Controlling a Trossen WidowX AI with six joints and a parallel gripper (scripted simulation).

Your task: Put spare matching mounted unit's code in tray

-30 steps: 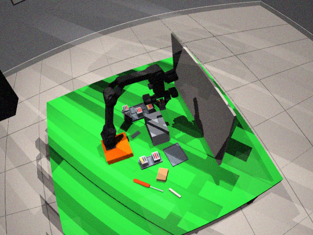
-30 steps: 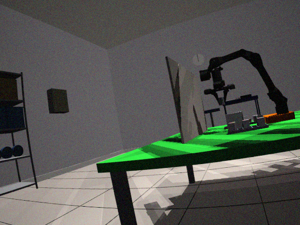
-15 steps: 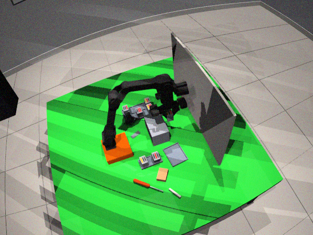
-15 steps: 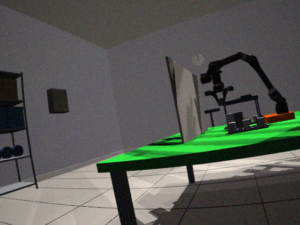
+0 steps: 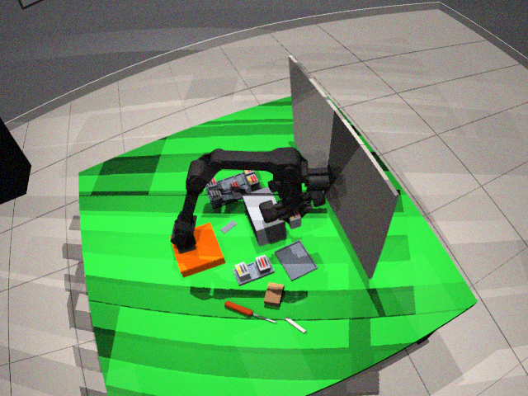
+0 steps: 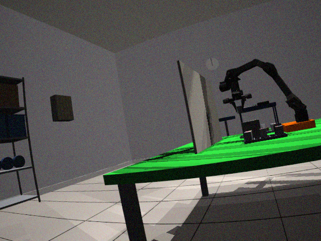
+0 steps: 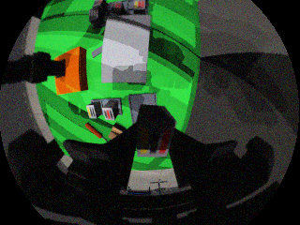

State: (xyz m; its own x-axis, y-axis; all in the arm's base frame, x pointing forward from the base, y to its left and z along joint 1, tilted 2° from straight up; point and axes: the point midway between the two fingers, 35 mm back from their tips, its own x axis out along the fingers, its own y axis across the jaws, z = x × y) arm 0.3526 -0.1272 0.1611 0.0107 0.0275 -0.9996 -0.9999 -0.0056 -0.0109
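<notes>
Now: the flat grey tray 1 cm behind my gripper tip, 5 cm to the right of it and 17 cm below it. Also, from my gripper tip: grey mounted unit 6 cm behind, 14 cm to the left, 12 cm below; brown block 12 cm behind, 15 cm to the right, 16 cm below; tall grey panel 19 cm ahead, 14 cm to the left, 5 cm above.
</notes>
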